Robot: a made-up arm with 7 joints. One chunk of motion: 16 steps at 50 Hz.
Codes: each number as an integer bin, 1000 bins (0 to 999) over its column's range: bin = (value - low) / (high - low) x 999, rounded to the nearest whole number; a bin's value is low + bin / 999 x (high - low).
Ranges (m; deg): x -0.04..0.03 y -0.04..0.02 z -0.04..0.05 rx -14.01..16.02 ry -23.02..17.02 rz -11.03..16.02
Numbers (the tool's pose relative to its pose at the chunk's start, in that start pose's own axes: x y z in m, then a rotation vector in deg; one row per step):
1: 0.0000 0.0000 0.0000 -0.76 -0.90 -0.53
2: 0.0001 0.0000 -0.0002 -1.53 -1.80 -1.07
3: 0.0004 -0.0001 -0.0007 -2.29 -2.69 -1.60
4: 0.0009 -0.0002 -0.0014 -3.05 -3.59 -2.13
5: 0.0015 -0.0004 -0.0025 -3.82 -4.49 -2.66
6: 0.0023 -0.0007 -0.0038 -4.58 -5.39 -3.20
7: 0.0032 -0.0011 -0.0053 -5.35 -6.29 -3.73
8: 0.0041 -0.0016 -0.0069 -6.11 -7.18 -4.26
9: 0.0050 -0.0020 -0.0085 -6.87 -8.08 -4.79
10: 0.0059 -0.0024 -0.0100 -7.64 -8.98 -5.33
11: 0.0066 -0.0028 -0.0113 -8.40 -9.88 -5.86
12: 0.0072 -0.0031 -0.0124 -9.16 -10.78 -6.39
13: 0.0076 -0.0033 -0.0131 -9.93 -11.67 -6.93
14: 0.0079 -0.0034 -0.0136 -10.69 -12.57 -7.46
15: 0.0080 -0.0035 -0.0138 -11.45 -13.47 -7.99
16: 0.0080 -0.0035 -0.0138 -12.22 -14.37 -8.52
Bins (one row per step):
1: 571 666 444 441 552 388
2: 572 666 442 415 529 368
3: 577 664 436 390 507 348
4: 584 663 428 365 485 329
5: 592 659 416 339 462 309
6: 604 654 402 314 440 289
7: 617 648 385 288 417 270
8: 629 639 367 263 395 250
9: 642 633 350 238 373 230
10: 655 626 333 212 350 211
11: 665 619 319 187 328 191
12: 674 614 306 161 305 171
13: 679 611 299 136 283 151
14: 684 609 293 110 261 132
15: 685 608 291 85 238 112
16: 685 608 291 60 216 93

